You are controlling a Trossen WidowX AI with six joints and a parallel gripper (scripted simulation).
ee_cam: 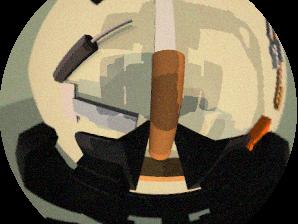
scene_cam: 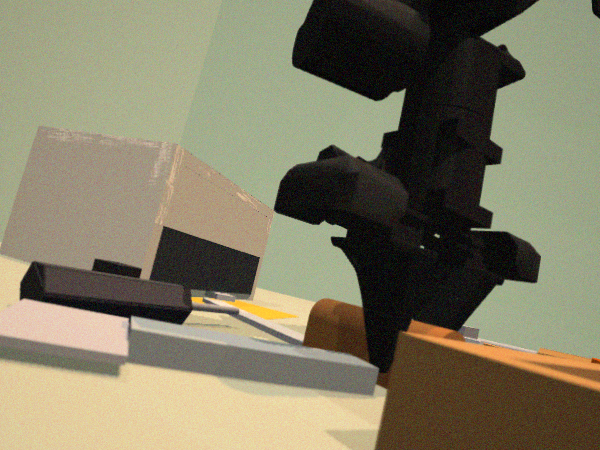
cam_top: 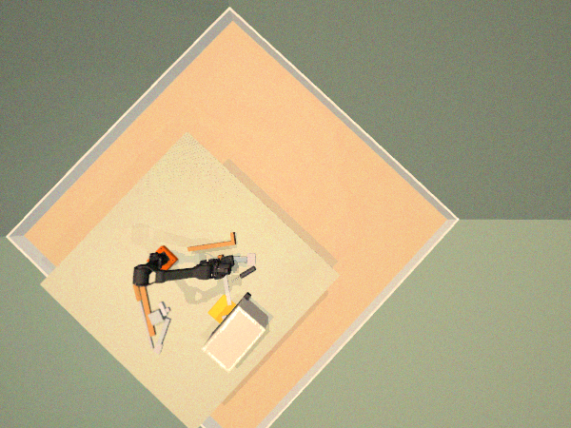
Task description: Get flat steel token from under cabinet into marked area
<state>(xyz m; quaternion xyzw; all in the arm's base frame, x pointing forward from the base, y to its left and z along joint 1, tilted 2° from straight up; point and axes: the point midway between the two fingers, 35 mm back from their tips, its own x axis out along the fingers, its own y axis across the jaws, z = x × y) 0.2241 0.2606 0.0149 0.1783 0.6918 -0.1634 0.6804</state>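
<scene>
The dark screwdriver is 15 cm ahead of my gripper tip and 4 cm to the left of it. From my gripper tip the other things lie so: token (29 cm ahead, 20 cm to the right); orange stick (54 cm to the right, 3 cm behind).
</scene>
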